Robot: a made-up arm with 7 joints. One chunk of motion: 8 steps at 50 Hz.
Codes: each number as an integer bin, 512 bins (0 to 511) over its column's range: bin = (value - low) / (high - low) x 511, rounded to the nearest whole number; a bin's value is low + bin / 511 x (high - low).
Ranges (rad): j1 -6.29..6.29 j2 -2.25..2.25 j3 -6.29..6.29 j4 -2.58..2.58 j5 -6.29..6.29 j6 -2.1..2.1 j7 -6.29..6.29
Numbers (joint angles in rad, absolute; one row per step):
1: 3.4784 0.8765 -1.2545 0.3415 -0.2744 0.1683 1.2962
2: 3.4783 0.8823 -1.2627 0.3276 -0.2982 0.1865 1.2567
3: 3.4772 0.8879 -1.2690 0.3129 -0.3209 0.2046 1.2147
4: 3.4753 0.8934 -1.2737 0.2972 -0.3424 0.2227 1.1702
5: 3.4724 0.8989 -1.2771 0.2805 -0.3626 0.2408 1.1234
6: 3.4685 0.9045 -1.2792 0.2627 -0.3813 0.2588 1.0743
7: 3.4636 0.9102 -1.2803 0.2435 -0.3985 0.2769 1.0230
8: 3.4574 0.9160 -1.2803 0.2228 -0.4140 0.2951 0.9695
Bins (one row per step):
1: 397 355 205 289 244 276 308
2: 397 356 204 288 243 278 307
3: 397 356 204 286 242 280 305
4: 397 357 204 285 242 283 303
5: 397 358 204 283 241 285 301
6: 396 358 204 282 240 287 299
7: 396 359 203 280 239 289 297
8: 396 360 203 278 239 291 295

